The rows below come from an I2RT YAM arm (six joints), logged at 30 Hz.
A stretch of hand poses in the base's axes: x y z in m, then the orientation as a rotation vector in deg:
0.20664, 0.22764, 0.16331, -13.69, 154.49, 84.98
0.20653, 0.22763, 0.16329, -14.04, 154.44, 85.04
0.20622, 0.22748, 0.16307, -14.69, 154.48, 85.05
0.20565, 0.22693, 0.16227, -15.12, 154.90, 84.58
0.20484, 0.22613, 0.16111, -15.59, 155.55, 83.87
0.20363, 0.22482, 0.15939, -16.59, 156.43, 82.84
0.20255, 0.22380, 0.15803, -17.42, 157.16, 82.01
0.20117, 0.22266, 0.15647, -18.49, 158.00, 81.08
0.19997, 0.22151, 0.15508, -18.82, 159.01, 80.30
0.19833, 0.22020, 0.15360, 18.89, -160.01, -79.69
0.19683, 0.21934, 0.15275, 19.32, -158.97, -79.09
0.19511, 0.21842, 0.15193, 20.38, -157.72, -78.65
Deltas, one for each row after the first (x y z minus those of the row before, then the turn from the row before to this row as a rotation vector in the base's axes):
-0.00011, -0.00001, -0.00002, 0.04, -0.10, 0.21
-0.00031, -0.00015, -0.00022, -0.03, -0.12, 0.41
-0.00057, -0.00055, -0.00080, -0.42, 0.00, 0.30
-0.00081, -0.00080, -0.00116, -0.63, 0.06, 0.35
-0.00121, -0.00131, -0.00172, -0.90, -0.02, 0.68
-0.00108, -0.00102, -0.00136, -0.73, 0.00, 0.57
-0.00138, -0.00114, -0.00156, -0.83, 0.01, 0.74
-0.00120, -0.00115, -0.00139, -0.80, 0.37, 0.37
-0.00164, -0.00131, -0.00148, -0.75, 0.94, 0.47
-0.00150, -0.00086, -0.00085, -0.17, 0.86, 0.82
-0.00172, -0.00092, -0.00082, -0.01, 0.73, 1.22

